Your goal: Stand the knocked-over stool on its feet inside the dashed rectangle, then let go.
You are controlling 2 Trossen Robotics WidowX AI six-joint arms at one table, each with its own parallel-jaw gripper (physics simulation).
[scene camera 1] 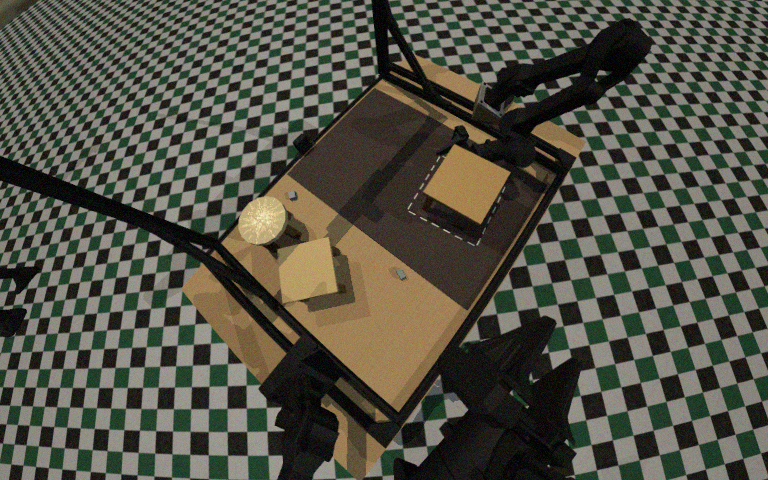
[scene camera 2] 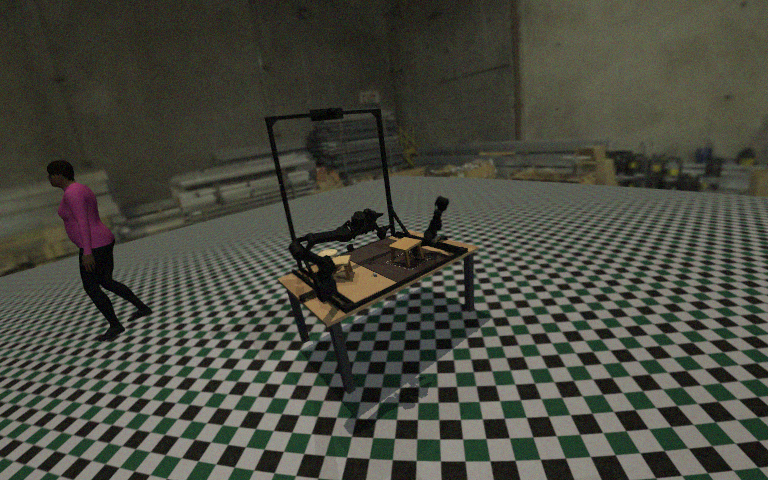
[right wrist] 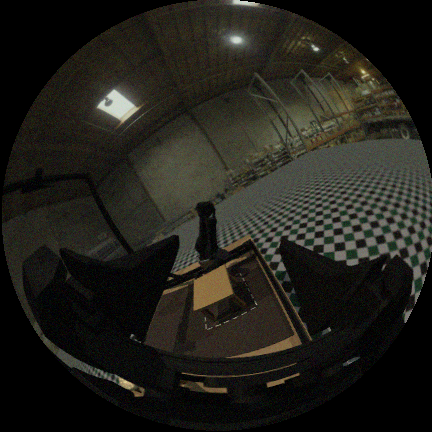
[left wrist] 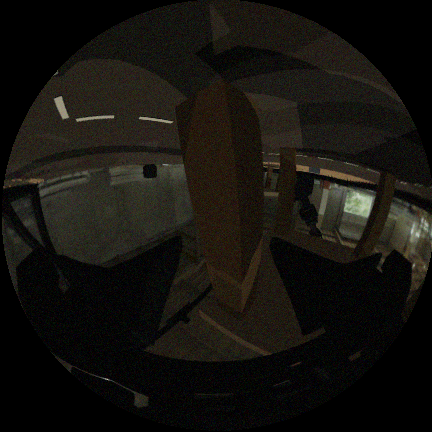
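Pixels of known places: left gripper, fingertip midpoint: (scene camera 1: 441, 164) (left wrist: 227, 242); right gripper, fingertip midpoint: (scene camera 1: 565, 341) (scene camera 2: 387, 219) (right wrist: 230, 243); left arm's base at its link origin: (scene camera 1: 492, 99) (right wrist: 203, 257); right arm's base at its link origin: (scene camera 1: 302, 390) (scene camera 2: 323, 277) (left wrist: 301, 196).
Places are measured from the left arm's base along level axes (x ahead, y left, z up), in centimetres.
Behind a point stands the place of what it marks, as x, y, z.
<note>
The square wooden stool (scene camera 1: 467, 183) @[37.4, -3.9, 6.3] (scene camera 2: 406, 243) @[37.4, -2.7, 6.4] (right wrist: 213, 287) @[39.0, -3.2, 6.3] is upright, seat level, on the dark mat inside the dashed rectangle (scene camera 1: 443, 228) @[45.7, -5.7, -6.6]. Its near feet show inside the line; the far feet are partly hidden. In the left wrist view one stool leg (left wrist: 225, 175) stands between the fingers of my left gripper (left wrist: 227, 242) @[30.7, -11.2, 2.1], which is open with a gap on both sides of the leg. In scene camera 1 that gripper is low at the stool's upper side, partly hidden by the seat. My right gripper (scene camera 1: 565, 340) @[68.4, 4.3, 32.3] is open and empty, high up and away from the stool.
A second square stool (scene camera 1: 307, 270) @[68.3, -35.4, 4.2] and a round-topped stool (scene camera 1: 262, 219) @[59.4, -52.5, 4.2] are on the light wooden half of the table. Small grey blocks (scene camera 1: 292, 195) @[47.4, -53.7, -5.6] (scene camera 1: 400, 273) @[61.6, -14.3, -5.5] lie near the mat's edge. Black rails and frame posts border the table. A person (scene camera 2: 87, 220) walks beyond it.
</note>
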